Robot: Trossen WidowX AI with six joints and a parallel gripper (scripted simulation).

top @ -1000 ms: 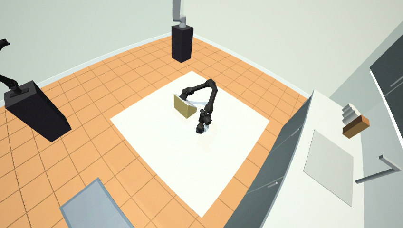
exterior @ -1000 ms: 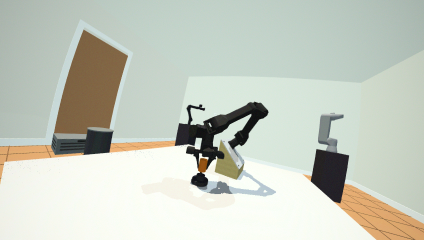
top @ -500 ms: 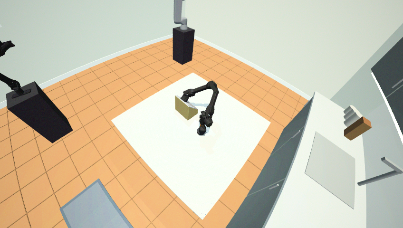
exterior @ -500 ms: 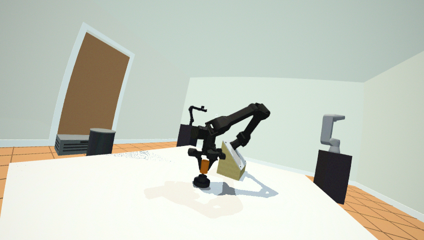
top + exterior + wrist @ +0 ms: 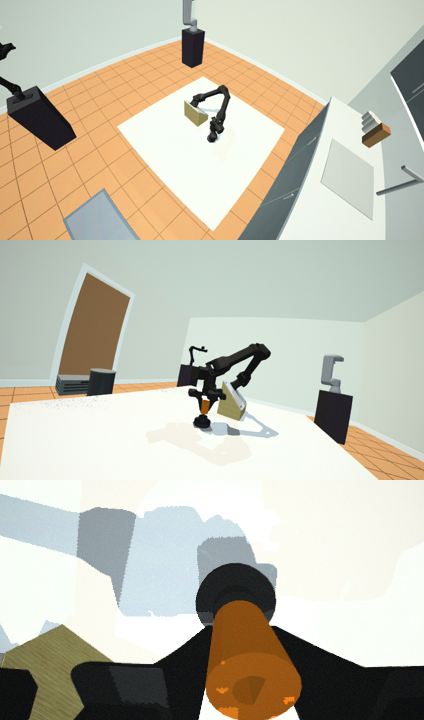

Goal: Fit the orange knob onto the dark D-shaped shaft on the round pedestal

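Right now the orange knob is 2 cm above my gripper tip. Also, from my gripper tip: dark round pedestal 4 cm below.
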